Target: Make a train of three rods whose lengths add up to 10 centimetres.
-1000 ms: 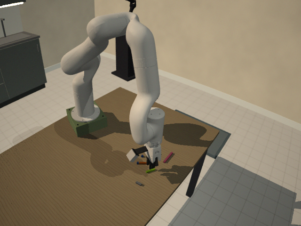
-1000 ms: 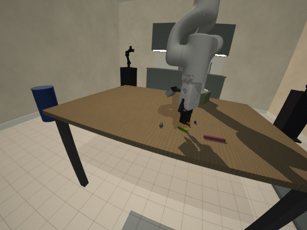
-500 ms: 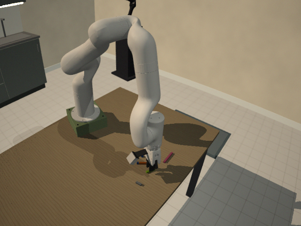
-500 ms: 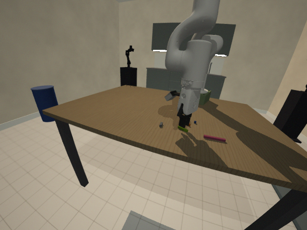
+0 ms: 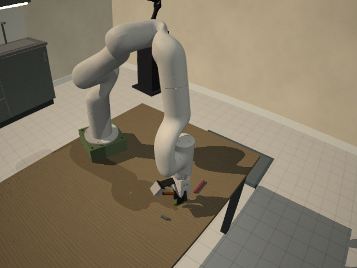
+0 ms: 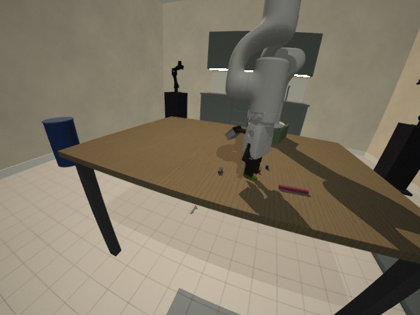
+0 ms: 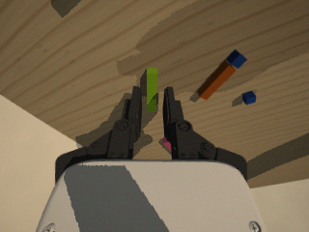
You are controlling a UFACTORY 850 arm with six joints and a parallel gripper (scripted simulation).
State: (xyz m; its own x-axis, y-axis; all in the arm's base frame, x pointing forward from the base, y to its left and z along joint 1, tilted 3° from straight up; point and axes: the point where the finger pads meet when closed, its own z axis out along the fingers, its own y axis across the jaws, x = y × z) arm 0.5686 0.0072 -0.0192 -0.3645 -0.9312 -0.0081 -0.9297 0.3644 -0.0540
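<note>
Now: hand 30 mm above the lime rod. Round my hand: pink rod: 140 mm to the left, 30 mm below, 10 mm ahead; grey rod: 100 mm to the right, 30 mm below, 20 mm ahead; orange rod: 60 mm behind, 30 mm below, 10 mm to the left.
</note>
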